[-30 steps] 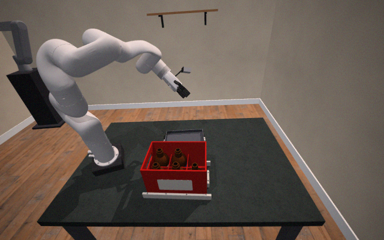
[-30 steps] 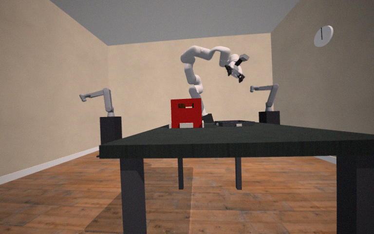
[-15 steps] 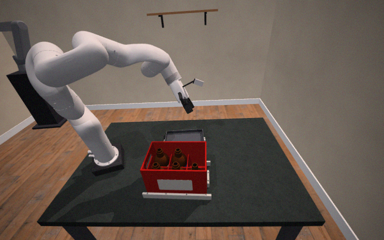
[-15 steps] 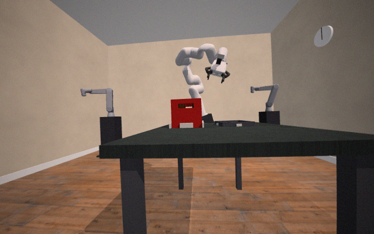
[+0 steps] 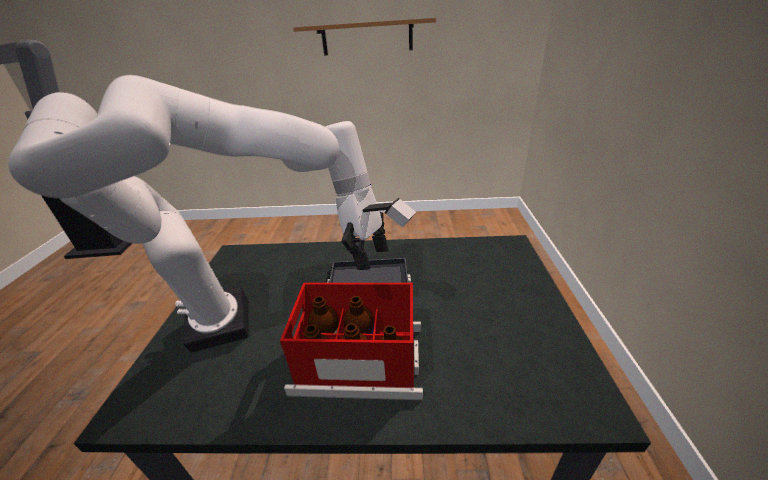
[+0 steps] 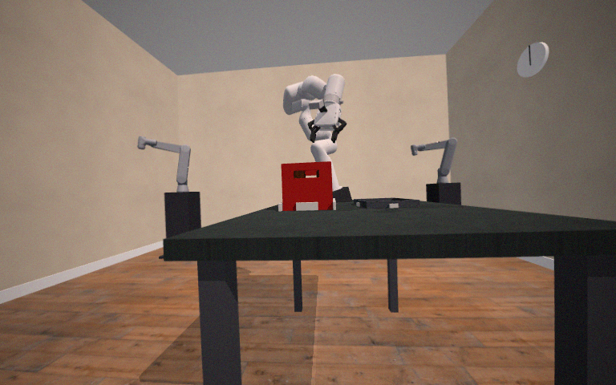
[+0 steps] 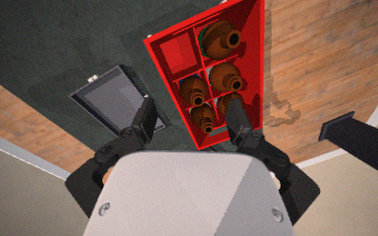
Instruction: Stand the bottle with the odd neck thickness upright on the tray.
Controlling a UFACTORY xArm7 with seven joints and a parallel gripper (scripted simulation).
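My gripper is now 19 cm above the crate, 6 cm to the left of it and 6 cm past it. Round my hand: tray 26 cm below, 24 cm to the left, 3 cm behind.
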